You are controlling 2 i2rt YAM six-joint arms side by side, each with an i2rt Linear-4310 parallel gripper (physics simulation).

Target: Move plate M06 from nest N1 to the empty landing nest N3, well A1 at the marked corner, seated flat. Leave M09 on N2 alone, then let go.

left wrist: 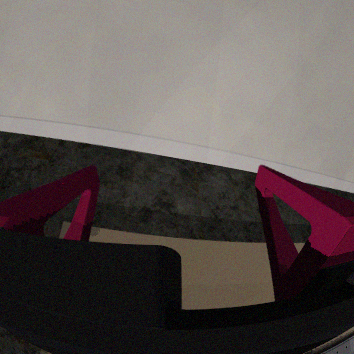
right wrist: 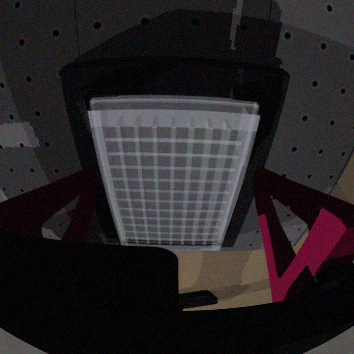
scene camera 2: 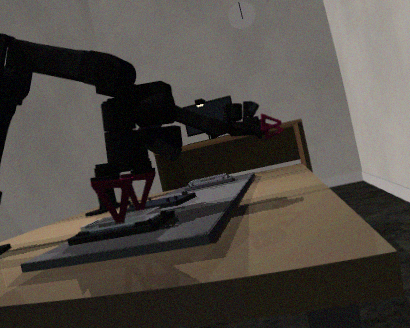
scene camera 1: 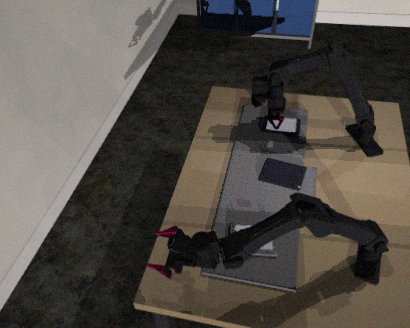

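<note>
A clear-white gridded well plate (scene camera 1: 287, 125) (scene camera 2: 100, 223) (right wrist: 172, 175) sits in a black nest (right wrist: 175, 77) at the far end of the board in scene camera 1; its label is unreadable. My right gripper (scene camera 1: 276, 126) (scene camera 2: 128, 214) (right wrist: 174, 175) is open, pointing down, its fingers at the two long sides of this plate and low beside it. Contact cannot be told. A dark empty nest (scene camera 1: 283, 173) (scene camera 2: 175, 200) lies mid-board. Another pale plate (scene camera 1: 267, 245) (scene camera 2: 212, 180) is partly hidden by my left arm. My left gripper (scene camera 1: 154, 250) (scene camera 2: 272, 126) (left wrist: 176, 173) is open and empty beyond the board's side.
A grey perforated board (scene camera 1: 240, 185) (scene camera 2: 192, 232) carries the nests on a wooden table (scene camera 1: 195, 185) (scene camera 2: 320, 225). My left arm reaches across the board's near end in scene camera 1. A blue cabinet (scene camera 1: 300, 17) stands behind the table.
</note>
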